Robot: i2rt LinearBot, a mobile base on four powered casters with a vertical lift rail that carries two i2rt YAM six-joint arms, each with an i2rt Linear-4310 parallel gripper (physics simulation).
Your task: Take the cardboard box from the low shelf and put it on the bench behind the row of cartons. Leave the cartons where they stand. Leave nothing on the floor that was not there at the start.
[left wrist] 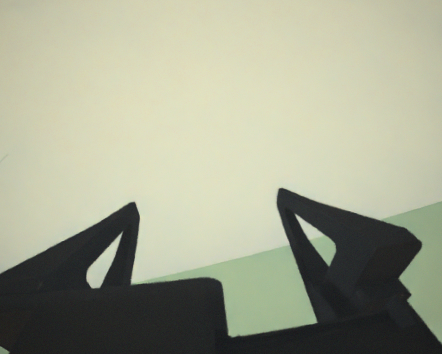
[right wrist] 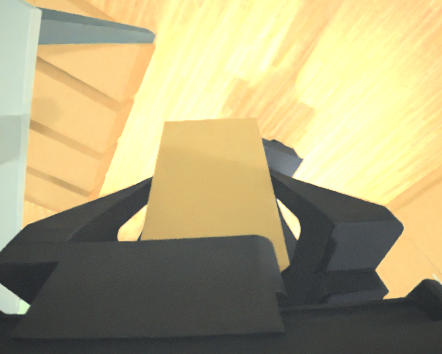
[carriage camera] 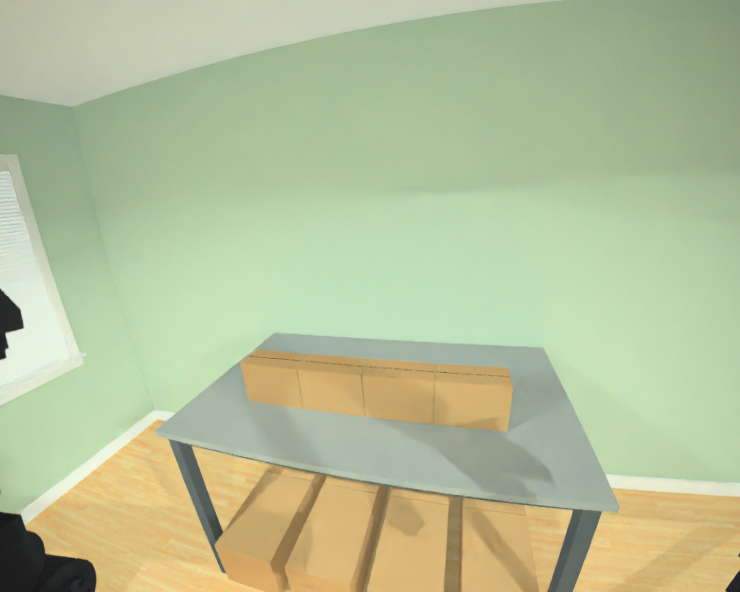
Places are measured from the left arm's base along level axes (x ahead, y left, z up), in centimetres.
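Pixels of known places: left gripper, fingertip midpoint: (left wrist: 208, 202); right gripper, fingertip midpoint: (right wrist: 213, 177).
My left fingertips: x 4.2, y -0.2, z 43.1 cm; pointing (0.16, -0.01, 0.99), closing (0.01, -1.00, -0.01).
Ahead of a thing's pixels: the offset from my left fingertips to its top centre. Level surfaces: height alone.
The cardboard box @(dy -87.9, dx +5.8, dz -43.4 cm) (right wrist: 212, 190) is a plain tan block in the right wrist view. My right gripper (right wrist: 213, 177) is shut on it, one finger on each side, and holds it above the wooden floor. The box's near end is hidden by the gripper body. In the carriage view, several tan cartons @(dy -12.2, dx +91.8, dz -62.6 cm) (carriage camera: 333, 385) stand side by side in a row on the grey bench @(dz -80.6 cm) (carriage camera: 345, 441) (right wrist: 14, 75). A strip of bench top shows behind them, towards the wall. My left gripper (left wrist: 208, 202) is open and empty, facing the ceiling and wall. The low shelf cannot be made out.
Several long tan boxes (carriage camera: 330, 518) (right wrist: 75, 110) stand under the bench between its legs (carriage camera: 196, 493) (carriage camera: 577, 543). The green wall (carriage camera: 407, 265) rises behind the bench. A dark object (right wrist: 284, 157) shows beyond the held box. A tan surface (right wrist: 422, 245) shows at the right wrist view's right edge.
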